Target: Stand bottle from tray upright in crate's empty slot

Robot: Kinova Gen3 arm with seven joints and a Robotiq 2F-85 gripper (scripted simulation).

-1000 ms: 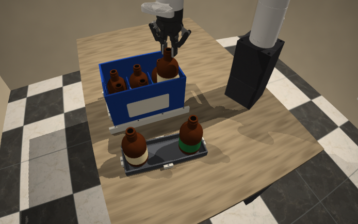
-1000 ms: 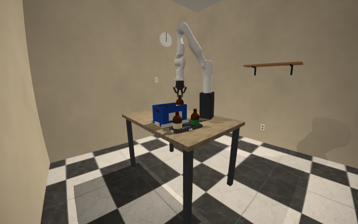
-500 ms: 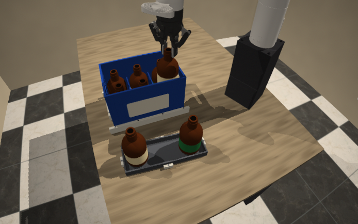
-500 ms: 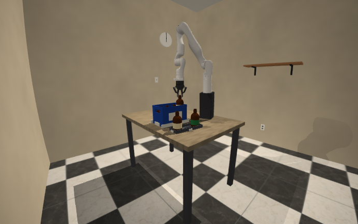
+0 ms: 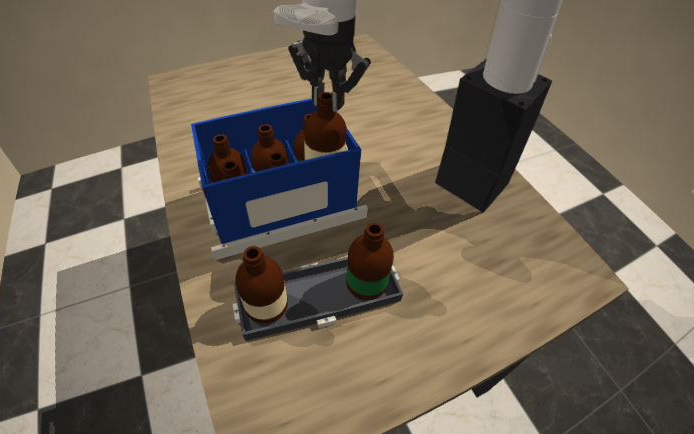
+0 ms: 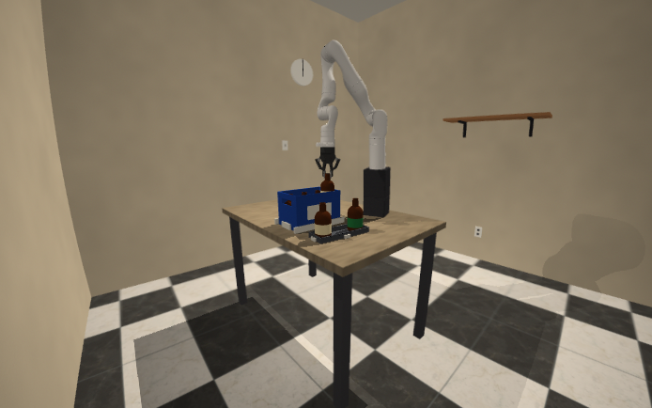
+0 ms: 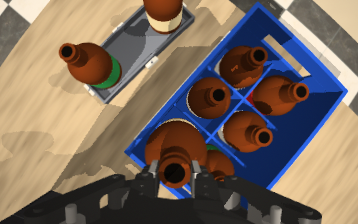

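My hand is 170 mm above the blue crate, 90 mm short of it and 50 mm to the left of it. Also, from my hand: dark grey tray (250 mm below, 180 mm to the left, 120 mm ahead).
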